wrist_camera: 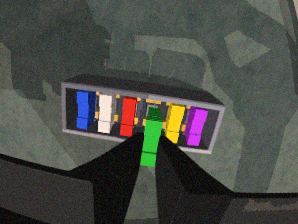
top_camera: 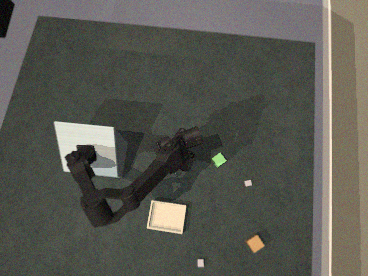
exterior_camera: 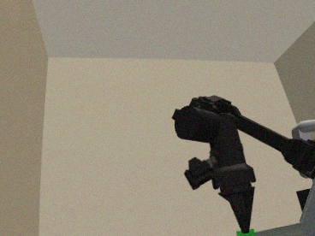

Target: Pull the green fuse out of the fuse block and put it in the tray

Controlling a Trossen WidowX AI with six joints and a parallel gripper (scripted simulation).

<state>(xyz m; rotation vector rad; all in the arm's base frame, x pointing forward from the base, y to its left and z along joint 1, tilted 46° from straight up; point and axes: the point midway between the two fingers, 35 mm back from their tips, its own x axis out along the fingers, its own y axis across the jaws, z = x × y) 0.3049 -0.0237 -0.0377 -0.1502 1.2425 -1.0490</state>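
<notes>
The yellow fuse is 10 mm behind my gripper tip, 10 mm to the right of it and 40 mm below it. From my gripper tip the other things lie so: green square (170 mm ahead, 10 mm to the left, 50 mm below); then red fuse (10 mm ahead, 10 mm to the left, 40 mm below); then green fuse (10 mm below).
</notes>
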